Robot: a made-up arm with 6 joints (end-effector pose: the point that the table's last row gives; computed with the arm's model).
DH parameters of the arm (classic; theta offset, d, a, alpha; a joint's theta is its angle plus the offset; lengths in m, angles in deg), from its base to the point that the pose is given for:
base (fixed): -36.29 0 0.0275 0
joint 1: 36.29 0.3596 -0.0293 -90
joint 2: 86.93 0 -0.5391 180
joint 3: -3.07 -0.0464 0.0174 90
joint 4: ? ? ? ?
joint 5: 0 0.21 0.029 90
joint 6: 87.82 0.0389 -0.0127 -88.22
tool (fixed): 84.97 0.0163 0 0
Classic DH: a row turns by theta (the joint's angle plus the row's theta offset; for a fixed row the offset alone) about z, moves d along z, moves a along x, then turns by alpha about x.
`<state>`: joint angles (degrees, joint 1 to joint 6).
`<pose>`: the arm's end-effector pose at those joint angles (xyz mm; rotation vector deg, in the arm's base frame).
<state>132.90 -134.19 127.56 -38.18 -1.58 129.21</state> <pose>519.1 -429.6 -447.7 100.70 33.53 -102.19</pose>
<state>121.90 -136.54 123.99 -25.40 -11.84 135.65</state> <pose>439.3 -456.2 -455.5 87.00 26.89 -98.22</pose>
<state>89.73 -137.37 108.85 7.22 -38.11 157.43</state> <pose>188.4 -567.3 -438.7 36.89 7.35 -93.00</pose>
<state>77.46 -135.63 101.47 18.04 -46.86 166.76</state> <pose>56.0 -615.9 -422.2 11.82 3.85 -94.56</pose>
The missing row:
joint 4: 0 -0.4831 0.0036 -90
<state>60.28 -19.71 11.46 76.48 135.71 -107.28</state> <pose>94.8 66.8 1302.5 13.47 19.94 -165.83</pose>
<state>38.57 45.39 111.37 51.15 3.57 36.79</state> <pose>403.7 165.9 1210.7 -48.58 -79.80 -22.21</pose>
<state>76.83 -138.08 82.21 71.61 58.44 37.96</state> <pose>-64.8 -653.1 -484.6 -47.02 30.68 160.96</pose>
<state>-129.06 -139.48 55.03 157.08 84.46 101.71</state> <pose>712.3 503.0 -298.6 -44.08 -59.65 -29.60</pose>
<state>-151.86 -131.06 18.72 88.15 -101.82 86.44</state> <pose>851.2 332.6 59.3 -14.41 -26.21 123.33</pose>
